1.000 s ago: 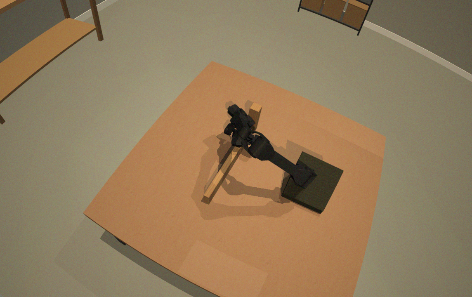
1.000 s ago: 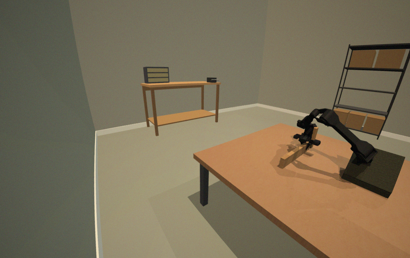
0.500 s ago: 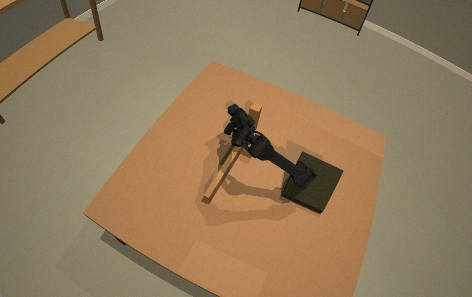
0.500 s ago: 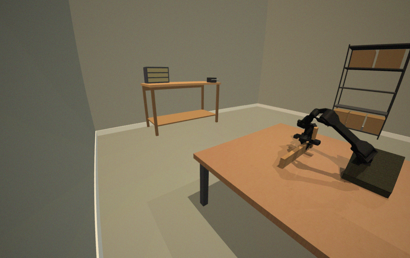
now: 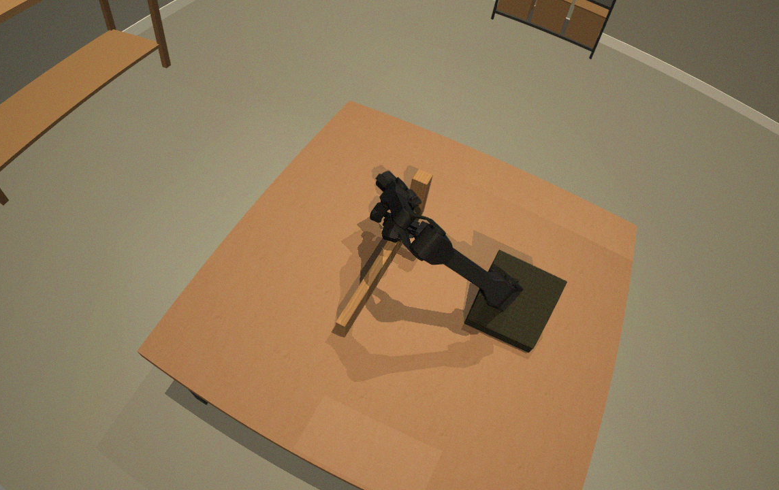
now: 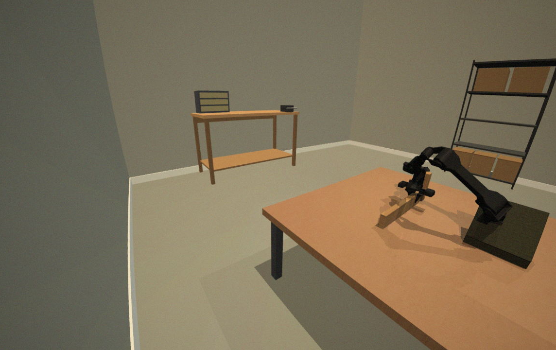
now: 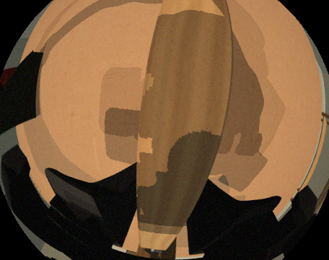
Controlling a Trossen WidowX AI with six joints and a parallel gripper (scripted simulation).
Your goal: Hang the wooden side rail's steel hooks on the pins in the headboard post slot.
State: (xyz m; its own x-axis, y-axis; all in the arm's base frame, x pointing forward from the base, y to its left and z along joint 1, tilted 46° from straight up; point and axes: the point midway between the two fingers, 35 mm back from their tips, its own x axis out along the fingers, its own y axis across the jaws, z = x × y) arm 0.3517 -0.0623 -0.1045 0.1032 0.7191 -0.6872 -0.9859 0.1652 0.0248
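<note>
The wooden headboard post lies 10 mm behind my gripper tip, 140 mm to the right of it and 60 mm above it.
</note>
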